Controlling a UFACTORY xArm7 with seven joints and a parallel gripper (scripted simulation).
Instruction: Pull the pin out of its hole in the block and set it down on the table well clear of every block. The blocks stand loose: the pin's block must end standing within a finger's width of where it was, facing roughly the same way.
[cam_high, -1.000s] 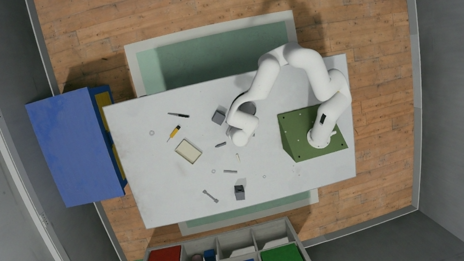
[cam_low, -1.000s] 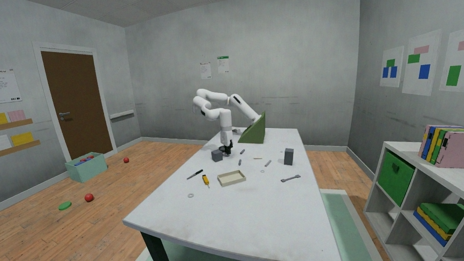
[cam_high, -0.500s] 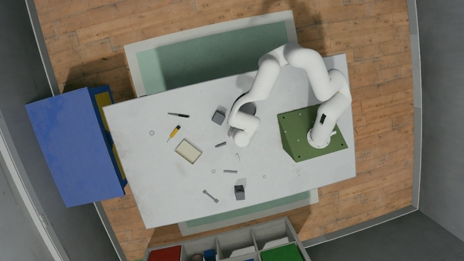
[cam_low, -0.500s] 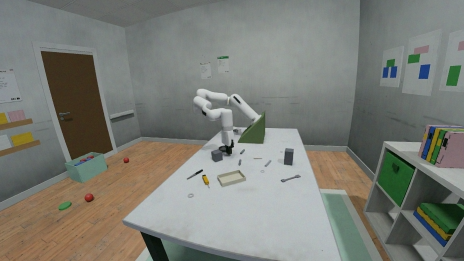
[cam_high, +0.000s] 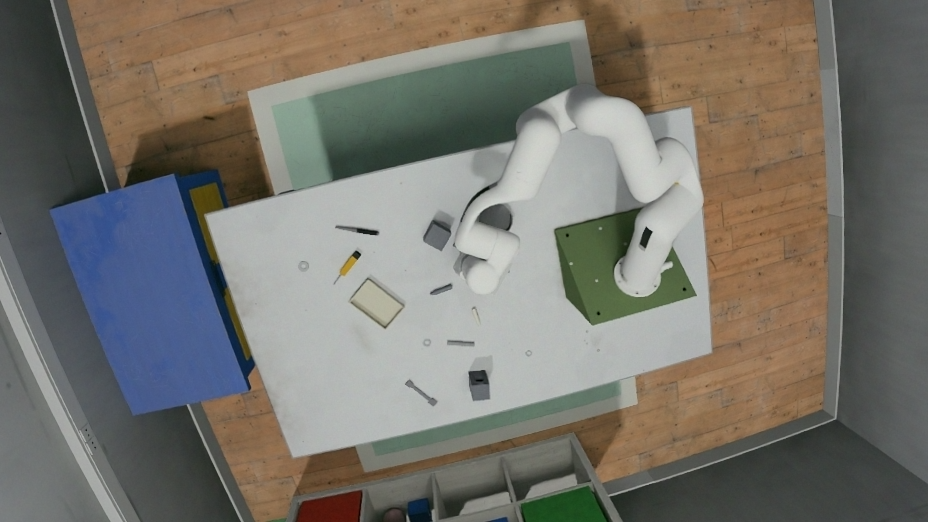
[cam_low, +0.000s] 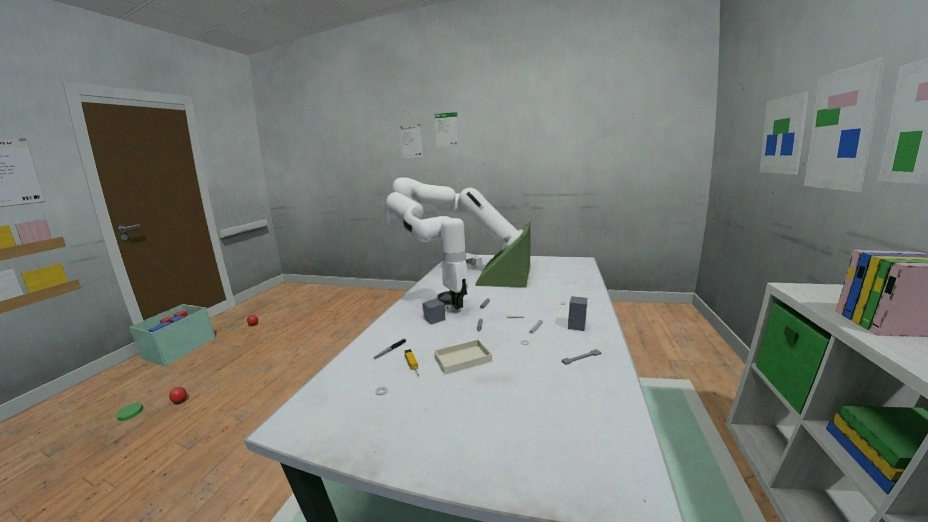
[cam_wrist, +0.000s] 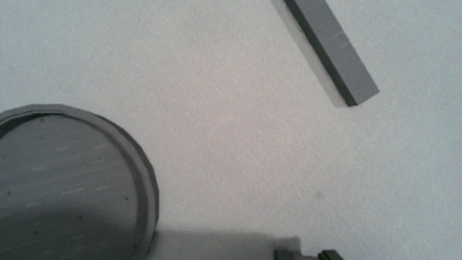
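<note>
My gripper is now 9 cm to the right of the grey bar, 7 cm past it and 3 cm above it. The rest, counted from my hand: cream peg 21 cm to the left, 3 cm below, 3 cm ahead; light grey pin 1 cm to the right, 1 cm below, 1 cm ahead; round dish 10 cm behind, 5 cm to the right, 3 cm below.
</note>
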